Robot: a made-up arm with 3 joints.
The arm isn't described. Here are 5 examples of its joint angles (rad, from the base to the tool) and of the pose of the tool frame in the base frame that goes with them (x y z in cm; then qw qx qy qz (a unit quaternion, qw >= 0)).
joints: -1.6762 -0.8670 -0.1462
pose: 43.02 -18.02 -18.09 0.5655 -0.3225 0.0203 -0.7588
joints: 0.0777 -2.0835 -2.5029
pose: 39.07 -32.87 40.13 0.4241 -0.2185 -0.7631 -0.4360
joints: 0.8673 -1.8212 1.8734
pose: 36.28 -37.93 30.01 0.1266 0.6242 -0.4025 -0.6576
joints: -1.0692 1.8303 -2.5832
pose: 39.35 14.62 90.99 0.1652 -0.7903 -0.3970 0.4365
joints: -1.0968 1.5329 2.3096
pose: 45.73 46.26 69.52 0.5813 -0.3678 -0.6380 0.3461
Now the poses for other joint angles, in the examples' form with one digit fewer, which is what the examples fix.
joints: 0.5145 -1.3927 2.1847
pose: 15.8 -31.1 18.4 0.028 0.434 -0.469 -0.769
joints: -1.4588 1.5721 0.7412
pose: 40.4 56.1 104.2 0.624 0.154 -0.753 -0.141
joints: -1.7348 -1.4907 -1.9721
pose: -14.4 -26.4 11.0 0.202 0.425 0.332 0.817
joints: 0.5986 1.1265 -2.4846
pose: 21.2 66.5 52.1 0.274 0.151 0.577 -0.755
